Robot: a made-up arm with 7 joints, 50 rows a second.
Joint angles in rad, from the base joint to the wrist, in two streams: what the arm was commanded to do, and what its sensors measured. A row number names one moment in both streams.
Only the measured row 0 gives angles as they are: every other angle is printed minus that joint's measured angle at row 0.
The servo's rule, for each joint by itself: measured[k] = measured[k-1] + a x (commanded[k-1-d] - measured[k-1]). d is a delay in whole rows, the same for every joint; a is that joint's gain. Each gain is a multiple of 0.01, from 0.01 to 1. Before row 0 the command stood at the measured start. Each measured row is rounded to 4 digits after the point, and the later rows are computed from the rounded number. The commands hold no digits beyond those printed.
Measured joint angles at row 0: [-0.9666 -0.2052 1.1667 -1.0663 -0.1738 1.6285 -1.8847]
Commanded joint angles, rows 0 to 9: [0.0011 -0.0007 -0.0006 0.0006 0.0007 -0.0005 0.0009]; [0.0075 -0.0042 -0.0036 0.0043 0.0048 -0.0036 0.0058]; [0.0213 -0.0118 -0.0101 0.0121 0.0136 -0.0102 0.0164]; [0.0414 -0.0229 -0.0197 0.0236 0.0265 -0.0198 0.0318]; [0.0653 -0.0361 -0.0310 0.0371 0.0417 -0.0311 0.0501]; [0.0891 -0.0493 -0.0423 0.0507 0.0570 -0.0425 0.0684]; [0.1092 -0.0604 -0.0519 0.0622 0.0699 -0.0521 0.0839]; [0.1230 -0.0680 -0.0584 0.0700 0.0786 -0.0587 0.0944]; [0.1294 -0.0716 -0.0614 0.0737 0.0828 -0.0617 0.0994]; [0.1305 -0.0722 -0.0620 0.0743 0.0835 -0.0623 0.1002]
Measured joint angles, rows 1 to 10: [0.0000 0.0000 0.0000 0.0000 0.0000 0.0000 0.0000]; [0.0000 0.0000 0.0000 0.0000 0.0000 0.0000 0.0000]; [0.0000 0.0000 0.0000 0.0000 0.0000 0.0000 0.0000]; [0.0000 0.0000 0.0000 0.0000 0.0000 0.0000 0.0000]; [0.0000 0.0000 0.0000 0.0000 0.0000 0.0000 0.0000]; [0.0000 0.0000 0.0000 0.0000 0.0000 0.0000 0.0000]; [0.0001 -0.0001 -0.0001 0.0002 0.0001 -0.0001 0.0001]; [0.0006 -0.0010 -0.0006 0.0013 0.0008 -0.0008 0.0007]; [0.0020 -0.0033 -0.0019 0.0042 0.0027 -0.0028 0.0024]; [0.0048 -0.0074 -0.0044 0.0094 0.0063 -0.0064 0.0056]
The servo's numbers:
d 6
a 0.07 0.21 0.14 0.27 0.15 0.21 0.11

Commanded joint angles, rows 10 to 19: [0.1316 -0.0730 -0.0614 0.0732 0.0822 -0.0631 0.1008]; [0.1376 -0.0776 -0.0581 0.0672 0.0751 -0.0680 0.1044]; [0.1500 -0.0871 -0.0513 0.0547 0.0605 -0.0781 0.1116]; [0.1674 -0.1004 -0.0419 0.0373 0.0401 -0.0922 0.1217]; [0.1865 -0.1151 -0.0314 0.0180 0.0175 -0.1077 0.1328]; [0.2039 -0.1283 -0.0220 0.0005 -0.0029 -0.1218 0.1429]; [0.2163 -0.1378 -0.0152 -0.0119 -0.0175 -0.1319 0.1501]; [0.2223 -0.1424 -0.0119 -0.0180 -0.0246 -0.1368 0.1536]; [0.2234 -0.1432 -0.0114 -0.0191 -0.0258 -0.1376 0.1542]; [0.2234 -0.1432 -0.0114 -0.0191 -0.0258 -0.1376 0.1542]
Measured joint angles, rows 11 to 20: [0.0090 -0.0134 -0.0081 0.0169 0.0116 -0.0116 0.0105]; [0.0146 -0.0209 -0.0129 0.0260 0.0184 -0.0181 0.0169]; [0.0212 -0.0292 -0.0184 0.0358 0.0261 -0.0252 0.0243]; [0.0283 -0.0373 -0.0240 0.0450 0.0340 -0.0322 0.0320]; [0.0354 -0.0445 -0.0292 0.0527 0.0413 -0.0384 0.0394]; [0.0421 -0.0503 -0.0338 0.0585 0.0476 -0.0434 0.0461]; [0.0484 -0.0551 -0.0377 0.0625 0.0528 -0.0475 0.0521]; [0.0546 -0.0598 -0.0406 0.0638 0.0561 -0.0518 0.0579]; [0.0613 -0.0655 -0.0421 0.0613 0.0568 -0.0573 0.0638]; [0.0687 -0.0728 -0.0421 0.0548 0.0543 -0.0646 0.0702]
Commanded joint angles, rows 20 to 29: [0.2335 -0.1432 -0.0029 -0.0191 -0.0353 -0.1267 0.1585]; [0.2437 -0.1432 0.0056 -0.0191 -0.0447 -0.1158 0.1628]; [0.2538 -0.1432 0.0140 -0.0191 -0.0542 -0.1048 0.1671]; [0.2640 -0.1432 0.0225 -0.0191 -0.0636 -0.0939 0.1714]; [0.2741 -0.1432 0.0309 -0.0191 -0.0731 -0.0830 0.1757]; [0.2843 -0.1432 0.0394 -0.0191 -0.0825 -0.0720 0.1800]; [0.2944 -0.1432 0.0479 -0.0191 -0.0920 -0.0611 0.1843]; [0.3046 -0.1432 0.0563 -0.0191 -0.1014 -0.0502 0.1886]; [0.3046 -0.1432 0.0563 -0.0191 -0.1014 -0.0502 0.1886]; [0.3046 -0.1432 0.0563 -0.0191 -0.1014 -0.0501 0.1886]
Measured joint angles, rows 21 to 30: [0.0769 -0.0817 -0.0406 0.0449 0.0488 -0.0737 0.0771]; [0.0858 -0.0915 -0.0380 0.0329 0.0410 -0.0838 0.0843]; [0.0949 -0.1012 -0.0348 0.0208 0.0322 -0.0939 0.0915]; [0.1038 -0.1099 -0.0316 0.0103 0.0237 -0.1029 0.0983]; [0.1122 -0.1169 -0.0288 0.0024 0.0163 -0.1102 0.1044]; [0.1200 -0.1224 -0.0264 -0.0034 0.0100 -0.1160 0.1099]; [0.1279 -0.1268 -0.0231 -0.0076 0.0032 -0.1182 0.1152]; [0.1360 -0.1302 -0.0191 -0.0107 -0.0040 -0.1177 0.1204]; [0.1442 -0.1329 -0.0145 -0.0130 -0.0115 -0.1150 0.1255]; [0.1526 -0.1351 -0.0093 -0.0146 -0.0193 -0.1106 0.1305]
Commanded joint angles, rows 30 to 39: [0.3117 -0.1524 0.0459 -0.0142 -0.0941 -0.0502 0.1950]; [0.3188 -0.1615 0.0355 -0.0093 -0.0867 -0.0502 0.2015]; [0.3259 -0.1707 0.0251 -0.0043 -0.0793 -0.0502 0.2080]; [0.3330 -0.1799 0.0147 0.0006 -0.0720 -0.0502 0.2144]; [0.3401 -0.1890 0.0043 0.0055 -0.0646 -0.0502 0.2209]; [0.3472 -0.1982 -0.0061 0.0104 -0.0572 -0.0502 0.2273]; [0.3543 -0.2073 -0.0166 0.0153 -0.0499 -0.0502 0.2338]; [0.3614 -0.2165 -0.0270 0.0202 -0.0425 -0.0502 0.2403]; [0.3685 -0.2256 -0.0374 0.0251 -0.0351 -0.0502 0.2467]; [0.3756 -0.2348 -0.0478 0.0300 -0.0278 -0.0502 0.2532]
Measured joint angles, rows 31 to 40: [0.1611 -0.1368 -0.0037 -0.0158 -0.0274 -0.1048 0.1355]; [0.1697 -0.1381 0.0023 -0.0167 -0.0357 -0.0979 0.1404]; [0.1784 -0.1392 0.0087 -0.0173 -0.0441 -0.0902 0.1452]; [0.1872 -0.1400 0.0154 -0.0178 -0.0527 -0.0818 0.1500]; [0.1954 -0.1407 0.0211 -0.0182 -0.0600 -0.0752 0.1542]; [0.2030 -0.1412 0.0260 -0.0184 -0.0662 -0.0699 0.1580]; [0.2106 -0.1436 0.0288 -0.0173 -0.0704 -0.0658 0.1621]; [0.2182 -0.1474 0.0297 -0.0151 -0.0728 -0.0625 0.1664]; [0.2257 -0.1523 0.0291 -0.0122 -0.0738 -0.0599 0.1710]; [0.2332 -0.1581 0.0271 -0.0087 -0.0735 -0.0579 0.1758]
